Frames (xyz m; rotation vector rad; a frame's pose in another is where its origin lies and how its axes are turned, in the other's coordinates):
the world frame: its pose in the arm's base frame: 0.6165 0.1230 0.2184 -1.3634 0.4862 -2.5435
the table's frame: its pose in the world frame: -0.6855 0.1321 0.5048 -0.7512 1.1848 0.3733
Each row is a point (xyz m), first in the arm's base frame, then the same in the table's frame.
Working: the arm's base frame: its pose in the table's frame: 1.3429 -0.1663 0.4574 0.3504 1.7287 -2.5492

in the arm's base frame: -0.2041 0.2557 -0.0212
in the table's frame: 1.5861 -0.2620 0.2594
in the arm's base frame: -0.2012 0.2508 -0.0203
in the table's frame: 1.5823 -0.2607 0.2636
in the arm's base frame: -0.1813 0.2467 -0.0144
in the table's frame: 1.5613 -0.2628 0.2653
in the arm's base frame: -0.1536 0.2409 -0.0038
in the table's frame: 1.5317 -0.2678 0.2685
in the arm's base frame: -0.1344 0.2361 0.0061
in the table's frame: 1.5106 -0.2733 0.2724
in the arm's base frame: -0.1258 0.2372 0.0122
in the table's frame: 1.5014 -0.2786 0.2717
